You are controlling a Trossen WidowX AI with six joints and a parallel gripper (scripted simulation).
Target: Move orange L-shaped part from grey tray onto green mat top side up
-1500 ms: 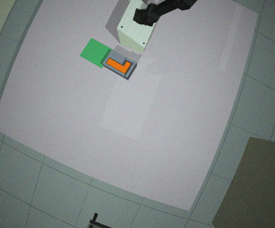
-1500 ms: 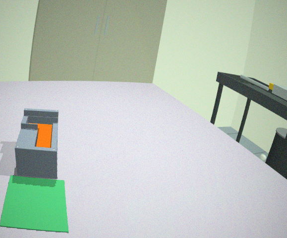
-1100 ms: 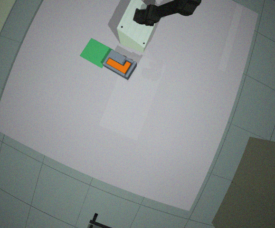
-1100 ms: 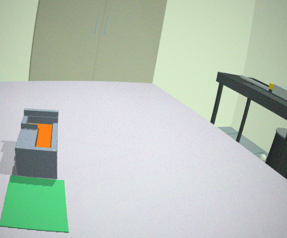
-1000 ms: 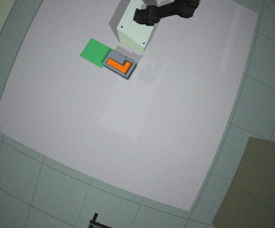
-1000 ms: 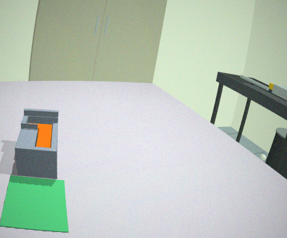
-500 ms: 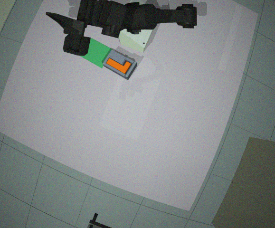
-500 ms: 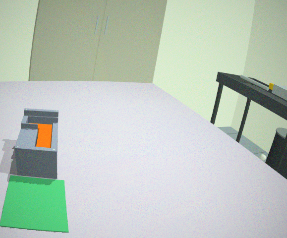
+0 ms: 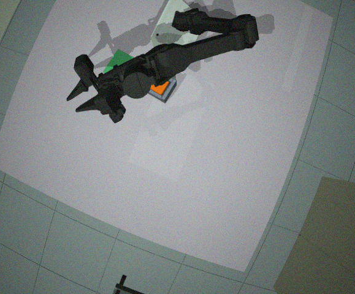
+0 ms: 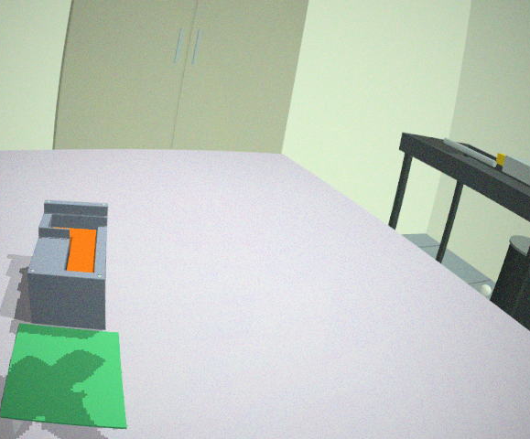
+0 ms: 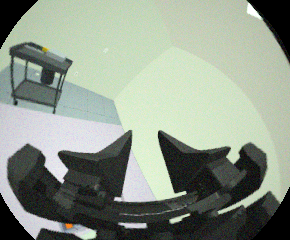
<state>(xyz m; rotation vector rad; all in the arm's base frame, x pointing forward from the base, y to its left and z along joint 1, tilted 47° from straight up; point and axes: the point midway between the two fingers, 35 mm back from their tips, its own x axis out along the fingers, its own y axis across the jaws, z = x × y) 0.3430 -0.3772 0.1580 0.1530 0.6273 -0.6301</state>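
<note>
Right now my gripper tip is 460 mm above the orange L-shaped part, 190 mm past it and 140 mm to the right of it. Also, from my gripper tip: green mat (520 mm below, 230 mm behind, 20 mm to the right).
</note>
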